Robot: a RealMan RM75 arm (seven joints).
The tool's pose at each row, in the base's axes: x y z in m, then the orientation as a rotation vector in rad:
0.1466, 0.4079, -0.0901, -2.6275, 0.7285, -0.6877
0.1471, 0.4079, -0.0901, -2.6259, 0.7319, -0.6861
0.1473, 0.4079, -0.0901, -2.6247, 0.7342, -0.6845
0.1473, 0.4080, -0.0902, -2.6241, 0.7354, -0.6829
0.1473, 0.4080, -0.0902, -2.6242, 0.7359, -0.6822
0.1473, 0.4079, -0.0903, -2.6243, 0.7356, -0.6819
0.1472, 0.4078, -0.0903, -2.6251, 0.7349, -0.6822
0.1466, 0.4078, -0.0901, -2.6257, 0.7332, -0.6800
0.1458, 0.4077, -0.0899, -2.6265, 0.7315, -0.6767
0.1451, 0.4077, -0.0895, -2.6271, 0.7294, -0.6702
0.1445, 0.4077, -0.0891, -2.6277, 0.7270, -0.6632
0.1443, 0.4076, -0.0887, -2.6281, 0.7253, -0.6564
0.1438, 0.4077, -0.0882, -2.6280, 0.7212, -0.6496
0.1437, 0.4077, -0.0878, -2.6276, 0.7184, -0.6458
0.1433, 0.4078, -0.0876, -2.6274, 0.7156, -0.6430
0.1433, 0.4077, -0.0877, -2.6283, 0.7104, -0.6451
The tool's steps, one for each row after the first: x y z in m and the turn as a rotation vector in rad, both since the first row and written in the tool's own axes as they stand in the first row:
0.0004, -0.0002, 0.0003, 0.0002, -0.0006, 0.0029
0.0005, -0.0003, 0.0004, 0.0004, -0.0014, 0.0050
0.0004, -0.0003, 0.0005, 0.0005, -0.0023, 0.0062
0.0004, -0.0003, 0.0005, 0.0002, -0.0027, 0.0066
0.0005, -0.0002, 0.0005, 0.0002, -0.0030, 0.0064
0.0004, -0.0001, 0.0005, -0.0002, -0.0029, 0.0056
0.0001, 0.0001, 0.0000, 0.0000, -0.0047, 0.0048
-0.0004, 0.0004, -0.0006, 0.0000, -0.0073, 0.0040
-0.0008, 0.0005, -0.0013, 0.0004, -0.0122, 0.0036
-0.0011, 0.0006, -0.0020, 0.0009, -0.0175, 0.0031
-0.0011, 0.0006, -0.0024, 0.0013, -0.0225, 0.0031
-0.0013, 0.0005, -0.0031, 0.0030, -0.0280, 0.0018
-0.0012, 0.0003, -0.0035, 0.0045, -0.0312, 0.0010
-0.0015, 0.0003, -0.0038, 0.0057, -0.0337, -0.0002
-0.0015, 0.0004, -0.0038, 0.0069, -0.0331, -0.0039

